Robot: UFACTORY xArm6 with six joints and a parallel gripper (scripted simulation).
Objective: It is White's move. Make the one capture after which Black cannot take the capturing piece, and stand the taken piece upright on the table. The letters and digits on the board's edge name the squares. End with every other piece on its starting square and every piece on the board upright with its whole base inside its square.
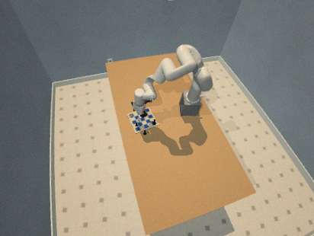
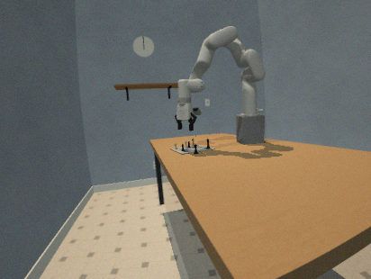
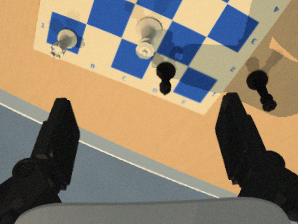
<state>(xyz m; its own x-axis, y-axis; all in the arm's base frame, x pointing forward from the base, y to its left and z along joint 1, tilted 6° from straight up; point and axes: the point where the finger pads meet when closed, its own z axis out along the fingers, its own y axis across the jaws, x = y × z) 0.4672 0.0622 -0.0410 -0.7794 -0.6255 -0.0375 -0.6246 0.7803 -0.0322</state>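
Now: hand 100 mm above the white piece and 10 mm to the left of it. Round my hand: black piece: 110 mm below, 30 mm to the left, 30 mm ahead; chessboard: 130 mm below, 30 mm behind, 20 mm to the right.
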